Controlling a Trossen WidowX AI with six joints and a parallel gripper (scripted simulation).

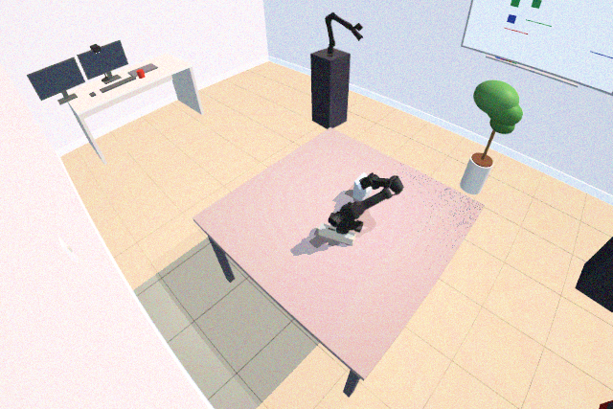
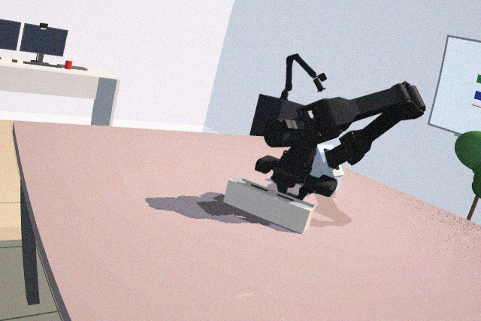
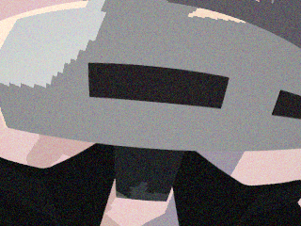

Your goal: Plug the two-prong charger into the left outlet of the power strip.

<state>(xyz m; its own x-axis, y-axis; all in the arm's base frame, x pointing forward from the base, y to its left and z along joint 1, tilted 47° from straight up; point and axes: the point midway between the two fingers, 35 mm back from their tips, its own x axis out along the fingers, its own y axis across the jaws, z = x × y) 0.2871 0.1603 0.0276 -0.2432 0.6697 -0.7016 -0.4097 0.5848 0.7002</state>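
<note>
Now: gripper tip 2 cm short of the dark charger block, 1 cm to the right of it and 1 cm below it.
</note>
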